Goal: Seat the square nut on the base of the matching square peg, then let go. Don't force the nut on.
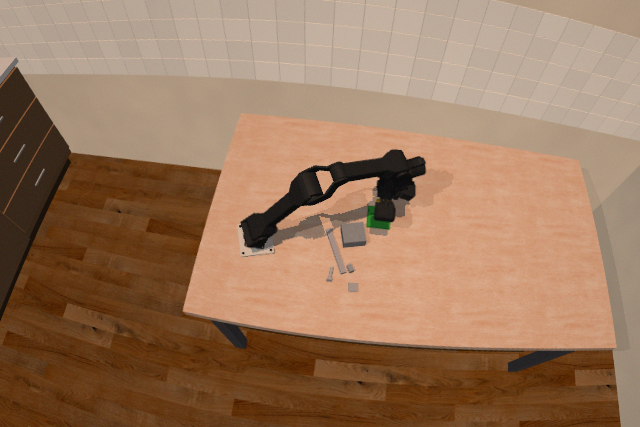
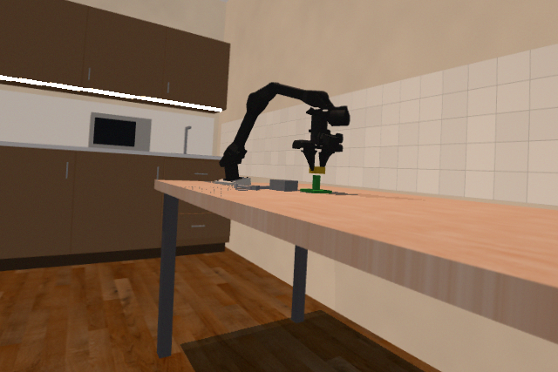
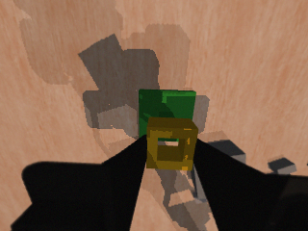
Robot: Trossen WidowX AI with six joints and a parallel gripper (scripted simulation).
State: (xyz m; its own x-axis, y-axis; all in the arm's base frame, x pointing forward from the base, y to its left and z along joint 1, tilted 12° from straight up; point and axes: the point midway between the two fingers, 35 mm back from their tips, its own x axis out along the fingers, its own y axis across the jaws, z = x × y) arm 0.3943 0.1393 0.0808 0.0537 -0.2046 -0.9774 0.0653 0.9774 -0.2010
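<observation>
Right now my hand is 9 cm past the grey block, 8 cm to the left of it and 9 cm above it. The rest, counted from my hand: grey bar: 14 cm behind, 13 cm to the right, 10 cm below.
</observation>
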